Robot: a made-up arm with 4 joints.
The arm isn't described. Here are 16 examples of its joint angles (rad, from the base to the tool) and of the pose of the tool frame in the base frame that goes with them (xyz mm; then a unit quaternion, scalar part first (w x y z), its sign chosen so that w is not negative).
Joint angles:
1: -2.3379 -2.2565 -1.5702 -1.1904
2: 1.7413 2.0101 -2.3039 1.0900
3: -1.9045 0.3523 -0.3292 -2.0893
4: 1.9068 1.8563 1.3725 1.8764
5: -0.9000 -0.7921 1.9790 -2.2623
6: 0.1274 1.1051 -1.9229 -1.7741
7: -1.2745 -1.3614 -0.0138 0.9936
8: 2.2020 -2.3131 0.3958 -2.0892
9: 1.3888 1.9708 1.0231 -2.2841
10: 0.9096 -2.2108 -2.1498 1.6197
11: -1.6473 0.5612 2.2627 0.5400
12: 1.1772 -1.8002 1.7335 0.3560
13: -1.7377 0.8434 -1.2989 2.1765
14: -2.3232 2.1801 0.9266 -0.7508
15: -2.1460 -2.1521 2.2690 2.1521
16: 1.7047 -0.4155 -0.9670 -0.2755
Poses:
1: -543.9 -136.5 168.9 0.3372 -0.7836 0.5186 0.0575
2: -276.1 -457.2 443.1 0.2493 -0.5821 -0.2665 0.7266
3: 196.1 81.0 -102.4 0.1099 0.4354 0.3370 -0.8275
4: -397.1 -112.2 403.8 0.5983 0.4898 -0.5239 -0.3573
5: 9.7 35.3 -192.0 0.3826 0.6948 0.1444 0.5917
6: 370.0 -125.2 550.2 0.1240 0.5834 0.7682 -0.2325
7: -290.7 -5.6 -87.9 0.3040 -0.7431 0.2335 0.5485
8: 121.6 -191.6 430.0 0.5444 -0.1912 -0.8163 -0.0258
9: -189.6 -189.0 374.3 0.6635 -0.5200 0.0767 -0.5324
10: 486.2 -80.7 147.9 0.2253 -0.2898 0.8265 -0.4269
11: 186.1 233.1 -257.7 0.8549 -0.3443 -0.2120 -0.3251
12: 475.7 -222.8 335.8 0.0629 0.7541 0.6457 -0.1024
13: 290.2 -58.5 -61.6 0.3761 0.1430 0.5017 0.7658
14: 105.9 -317.5 -152.0 0.3471 0.0853 -0.0480 -0.9327
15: -440.0 -206.8 -72.8 0.6855 -0.1686 -0.6366 0.3103
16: -66.5 352.4 399.5 0.9106 0.0778 -0.3770 -0.1502
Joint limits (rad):
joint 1: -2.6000..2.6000
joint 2: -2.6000..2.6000
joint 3: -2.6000..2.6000
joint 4: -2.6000..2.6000
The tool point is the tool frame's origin. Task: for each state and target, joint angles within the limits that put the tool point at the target. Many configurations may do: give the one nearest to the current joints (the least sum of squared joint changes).
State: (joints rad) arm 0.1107 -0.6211 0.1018 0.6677
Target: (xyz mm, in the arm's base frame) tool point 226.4 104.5 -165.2
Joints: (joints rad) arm 0.0066 -0.9351 0.7128 0.6357
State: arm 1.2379 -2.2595 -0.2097 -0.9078
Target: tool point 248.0 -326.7 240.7
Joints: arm 1.3245 -2.6000 0.6683 -1.3873
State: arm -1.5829 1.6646 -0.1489 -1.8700
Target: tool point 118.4 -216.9 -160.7
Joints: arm -2.2695 1.3643 -0.1679 -1.9505
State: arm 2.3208 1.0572 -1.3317 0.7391
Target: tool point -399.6 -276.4 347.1
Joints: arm 1.6343 1.5192 -1.4114 0.8306
